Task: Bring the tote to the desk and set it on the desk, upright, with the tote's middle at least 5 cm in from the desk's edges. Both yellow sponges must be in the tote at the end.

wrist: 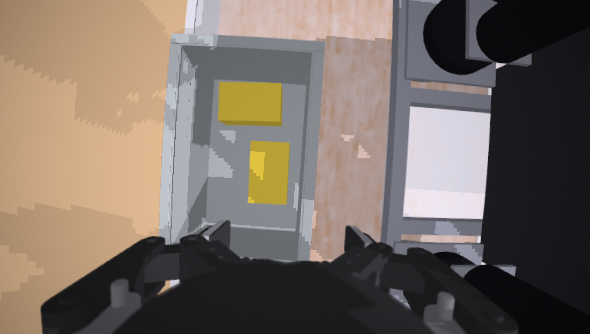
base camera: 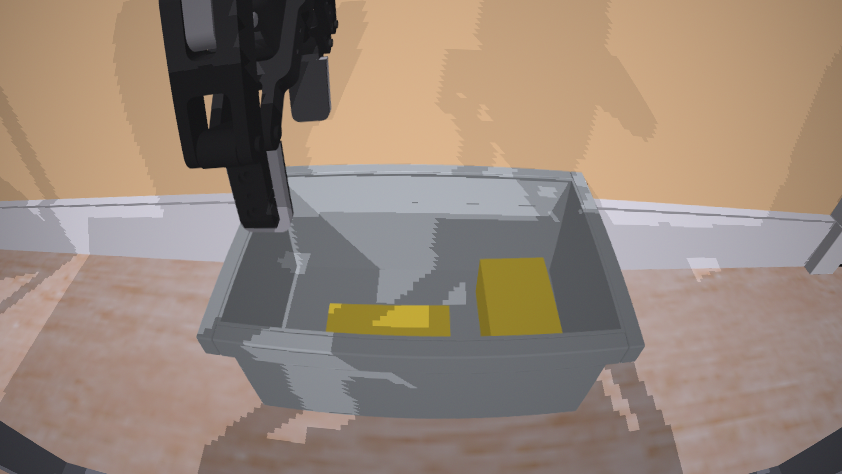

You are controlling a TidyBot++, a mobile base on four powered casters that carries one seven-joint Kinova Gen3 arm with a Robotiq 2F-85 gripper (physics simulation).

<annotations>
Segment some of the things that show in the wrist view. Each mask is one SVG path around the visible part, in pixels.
The gripper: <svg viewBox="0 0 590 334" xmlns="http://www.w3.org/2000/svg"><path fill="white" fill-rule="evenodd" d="M40 308L42 334L518 334L519 325L515 319L433 253L423 248L408 248L407 255L393 253L393 248L390 245L376 242L357 226L346 226L345 253L331 262L326 260L322 262L282 262L254 258L251 260L248 257L240 258L229 249L230 220L219 220L213 226L205 228L197 235L184 236L180 238L180 244L165 245L165 238L157 236L141 239L49 298ZM389 289L402 290L413 311L390 295ZM180 280L179 284L170 287L158 295L165 286L165 281Z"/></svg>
A grey tote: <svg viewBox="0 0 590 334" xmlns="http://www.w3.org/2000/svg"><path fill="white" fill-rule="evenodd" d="M172 33L163 128L159 237L165 238L165 245L180 244L180 238L184 236L197 235L205 228L213 226L219 220L230 220L229 249L240 258L248 257L251 260L252 258L271 259L282 262L310 261L325 42L267 37ZM251 141L290 143L286 205L248 203ZM219 82L281 83L283 91L282 126L226 125L218 121Z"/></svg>
</annotations>
